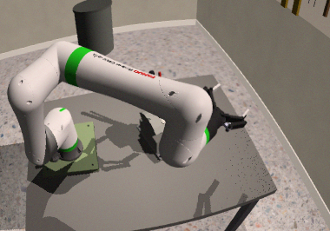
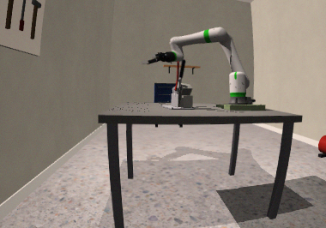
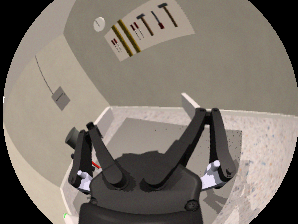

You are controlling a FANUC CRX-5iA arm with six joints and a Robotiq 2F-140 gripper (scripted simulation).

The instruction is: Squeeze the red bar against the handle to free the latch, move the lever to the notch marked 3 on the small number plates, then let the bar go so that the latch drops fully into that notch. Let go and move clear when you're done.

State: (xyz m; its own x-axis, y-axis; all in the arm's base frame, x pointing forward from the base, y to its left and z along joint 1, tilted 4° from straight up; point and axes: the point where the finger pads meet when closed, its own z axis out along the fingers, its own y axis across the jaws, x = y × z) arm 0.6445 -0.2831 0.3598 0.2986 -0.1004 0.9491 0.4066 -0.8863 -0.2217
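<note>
My gripper is now 290 mm to the right of the red bar, 180 mm above it and 160 mm past it.
</note>
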